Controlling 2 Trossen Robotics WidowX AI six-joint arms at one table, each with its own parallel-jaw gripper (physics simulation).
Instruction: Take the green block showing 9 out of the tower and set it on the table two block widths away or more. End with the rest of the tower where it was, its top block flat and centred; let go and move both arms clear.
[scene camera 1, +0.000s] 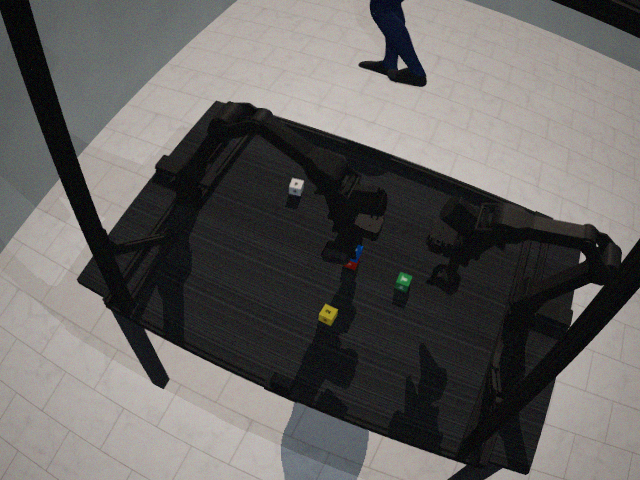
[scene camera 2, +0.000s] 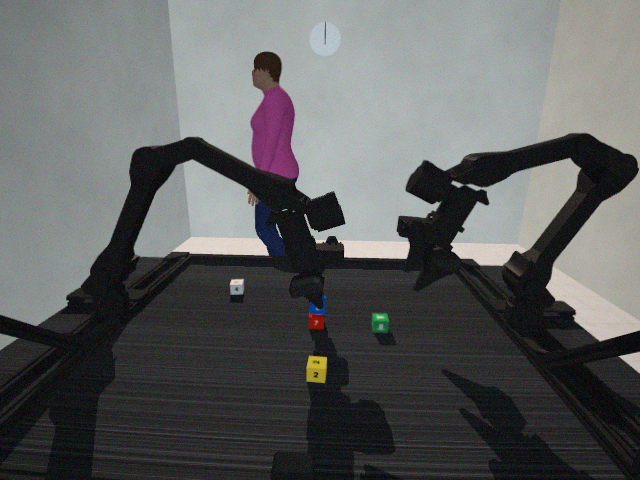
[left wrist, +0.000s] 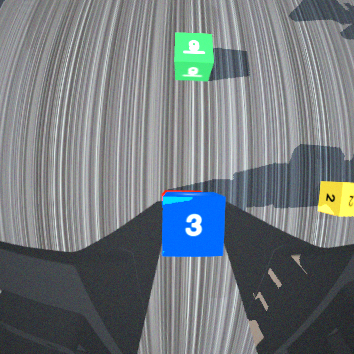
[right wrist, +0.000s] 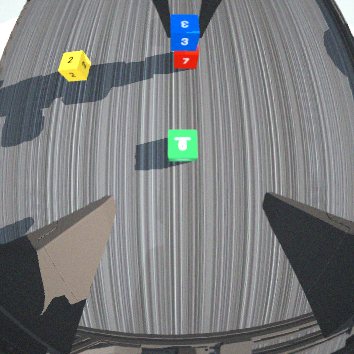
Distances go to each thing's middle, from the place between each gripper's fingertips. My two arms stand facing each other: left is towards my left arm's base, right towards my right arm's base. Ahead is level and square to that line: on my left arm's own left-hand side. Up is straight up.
Right now my right hand is 100 mm above the green block (left wrist: 193, 58) and 60 mm to the right of it. Also, from my right hand: blue block (left wrist: 192, 222): 190 mm to the left, 60 mm below; then yellow block (right wrist: 74, 65): 190 mm to the left, 160 mm behind, 100 mm below.
I see my left gripper 13 cm to the left of the green block and 4 cm above it. Round my left hand: blue block: 1 cm to the left; then yellow block: 16 cm behind, 4 cm below.
